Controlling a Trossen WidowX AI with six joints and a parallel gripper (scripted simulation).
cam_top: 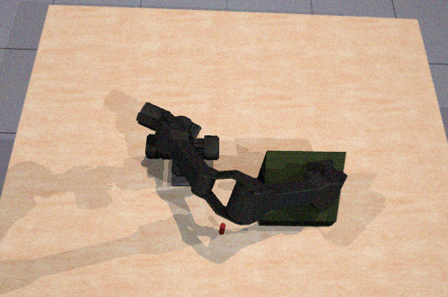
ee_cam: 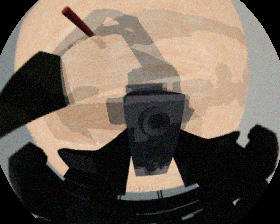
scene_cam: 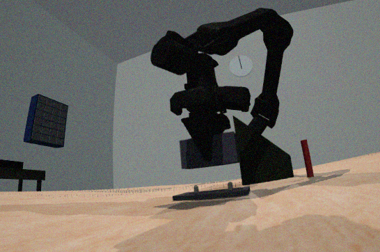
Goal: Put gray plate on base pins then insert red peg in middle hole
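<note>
My gripper tip is now 3 cm below the gray plate. Round my gripper tip: base 5 cm below; then red peg 8 cm behind, 20 cm to the left, 2 cm below.
</note>
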